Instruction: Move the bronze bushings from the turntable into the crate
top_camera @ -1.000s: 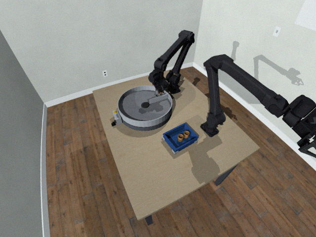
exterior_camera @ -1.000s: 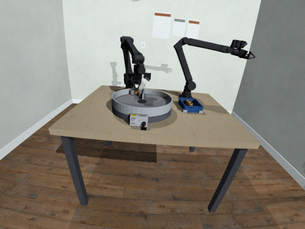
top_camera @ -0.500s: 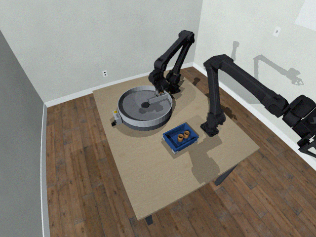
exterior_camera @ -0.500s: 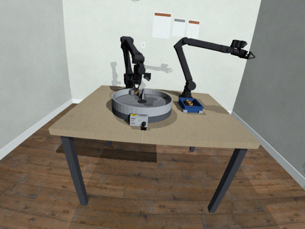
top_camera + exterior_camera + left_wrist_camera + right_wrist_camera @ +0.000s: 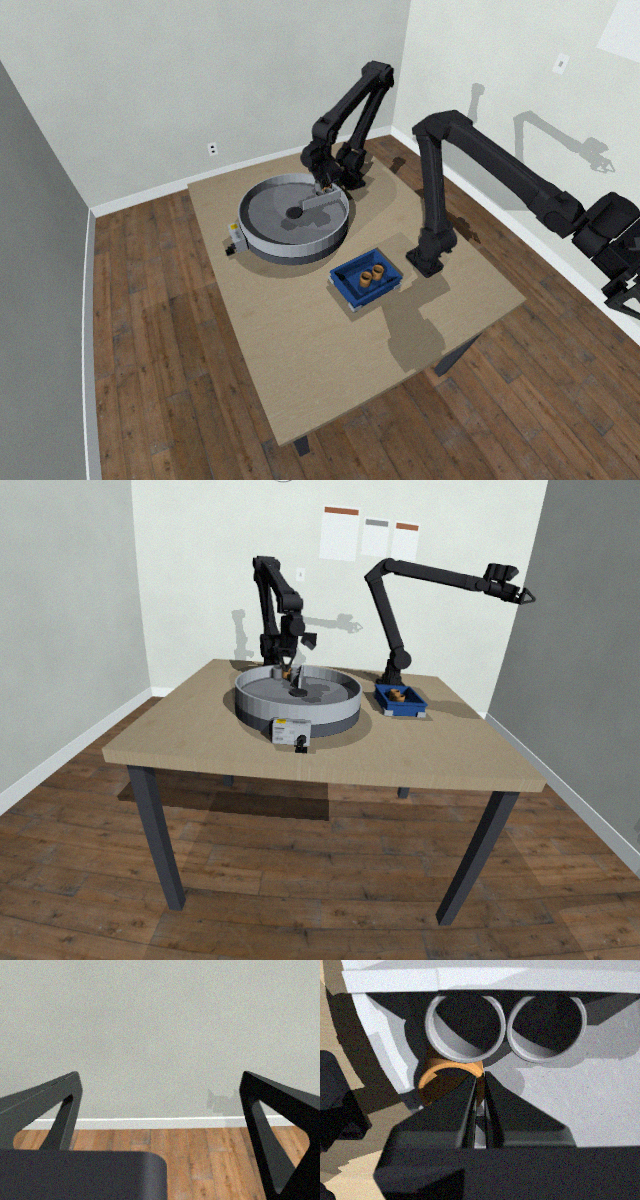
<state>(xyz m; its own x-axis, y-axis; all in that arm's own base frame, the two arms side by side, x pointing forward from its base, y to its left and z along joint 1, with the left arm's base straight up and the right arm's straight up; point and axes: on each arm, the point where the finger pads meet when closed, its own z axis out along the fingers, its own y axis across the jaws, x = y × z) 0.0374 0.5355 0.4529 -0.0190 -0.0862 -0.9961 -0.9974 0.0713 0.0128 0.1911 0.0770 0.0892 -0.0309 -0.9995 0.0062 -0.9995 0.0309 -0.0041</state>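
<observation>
Now: right hand 430 mm to the right of the blue crate, 60 mm short of it and 60 mm above it.
</observation>
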